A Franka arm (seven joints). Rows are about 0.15 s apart.
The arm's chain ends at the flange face. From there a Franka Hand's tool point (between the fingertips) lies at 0.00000 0.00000 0.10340 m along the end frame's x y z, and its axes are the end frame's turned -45 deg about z.
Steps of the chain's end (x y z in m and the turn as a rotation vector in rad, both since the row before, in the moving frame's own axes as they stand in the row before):
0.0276, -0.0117, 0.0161, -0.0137, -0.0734, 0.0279
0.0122, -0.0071, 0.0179, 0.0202, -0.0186, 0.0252
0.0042, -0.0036, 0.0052, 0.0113, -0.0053, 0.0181
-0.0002, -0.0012, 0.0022, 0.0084, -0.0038, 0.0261
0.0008, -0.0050, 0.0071, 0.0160, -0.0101, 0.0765
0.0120, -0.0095, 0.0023, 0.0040, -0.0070, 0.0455
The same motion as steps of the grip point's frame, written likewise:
0.0215, 0.0068, 0.0158, 0.0422, -0.0616, 0.0279
0.0138, 0.0008, 0.0179, 0.0274, 0.0011, 0.0252
0.0060, -0.0008, 0.0052, 0.0117, 0.0042, 0.0181
0.0011, -0.0019, 0.0022, 0.0086, 0.0033, 0.0261
0.0046, -0.0049, 0.0071, 0.0185, 0.0042, 0.0765
0.0150, 0.0010, 0.0023, 0.0078, -0.0021, 0.0455

